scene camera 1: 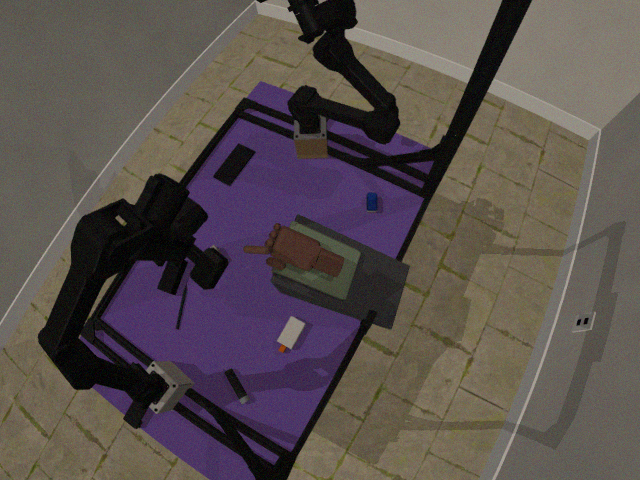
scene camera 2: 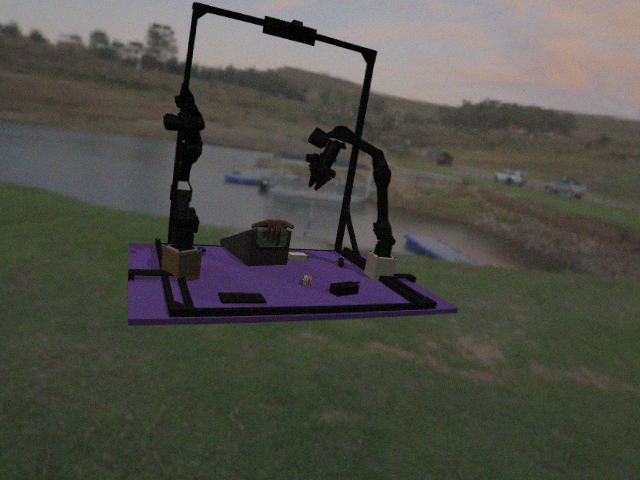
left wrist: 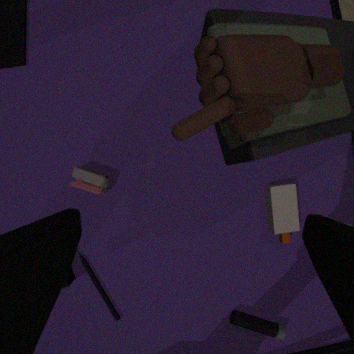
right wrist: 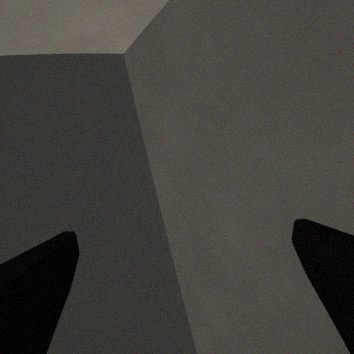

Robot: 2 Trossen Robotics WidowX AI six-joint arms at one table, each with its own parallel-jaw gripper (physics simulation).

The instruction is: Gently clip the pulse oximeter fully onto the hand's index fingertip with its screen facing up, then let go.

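Places are measured from the left arm's base along level axes (x ahead, y left, z up), in millimetres.
Where they show: left gripper, between the fingertips: [scene camera 1: 206, 247] [scene camera 2: 312, 188] [left wrist: 194, 223]; right gripper, between the fingertips: [scene camera 2: 186, 89] [right wrist: 186, 236]; left arm's base, origin of its link: [scene camera 1: 154, 387] [scene camera 2: 382, 255]; right arm's base, origin of its link: [scene camera 1: 310, 125] [scene camera 2: 182, 247].
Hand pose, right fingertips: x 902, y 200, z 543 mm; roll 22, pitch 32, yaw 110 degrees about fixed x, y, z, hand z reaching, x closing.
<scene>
Things, the pixels of their top centre, and the offset from my right fingertips.
- small white-and-pink oximeter, centre of its top: [left wrist: 85, 180] [scene camera 2: 307, 276] 617 mm down, 522 mm back, 61 mm right
- white box with an orange tab, centre of its top: [left wrist: 285, 214] [scene camera 1: 289, 335] [scene camera 2: 299, 253] 621 mm down, 573 mm back, 388 mm right
- dark cylinder, centre of its top: [left wrist: 260, 328] [scene camera 1: 235, 386] 621 mm down, 774 mm back, 355 mm right
- thin dark stick, centre of its top: [left wrist: 97, 286] [scene camera 1: 181, 306] 640 mm down, 706 mm back, 73 mm right
- black block, centre of its top: [scene camera 1: 169, 273] [scene camera 2: 345, 284] 613 mm down, 653 mm back, 11 mm left
- black slab, centre of its top: [left wrist: 5, 27] [scene camera 2: 242, 297] [scene camera 1: 233, 163] 641 mm down, 246 mm back, 112 mm left
- blue item, centre of its top: [scene camera 1: 372, 200] 616 mm down, 111 mm back, 348 mm right
The small white-and-pink oximeter [scene camera 2: 307, 280] [left wrist: 90, 180] lies on the purple table, its two halves side by side; my left arm mostly hides it in scene camera 1. Its screen cannot be made out. The brown hand [scene camera 1: 297, 248] [scene camera 2: 273, 224] [left wrist: 265, 70] rests on the sloped support, its index finger [scene camera 1: 254, 249] [left wrist: 202, 119] extended past the edge, with a bare tip. My left gripper [scene camera 2: 315, 187] [left wrist: 194, 223] is open and empty, pointing down high above the table. My right gripper [right wrist: 186, 236] is open and empty, raised far from the hand and facing the walls.
A white box with an orange tab [scene camera 1: 291, 332] [left wrist: 285, 208], a dark cylinder [scene camera 1: 236, 385] [left wrist: 256, 323], a thin dark stick [scene camera 1: 181, 308] [left wrist: 101, 288], a black block [scene camera 1: 172, 277] [scene camera 2: 343, 288], a black slab [scene camera 1: 234, 164] [scene camera 2: 241, 297] and a blue item [scene camera 1: 372, 201] lie around.
</scene>
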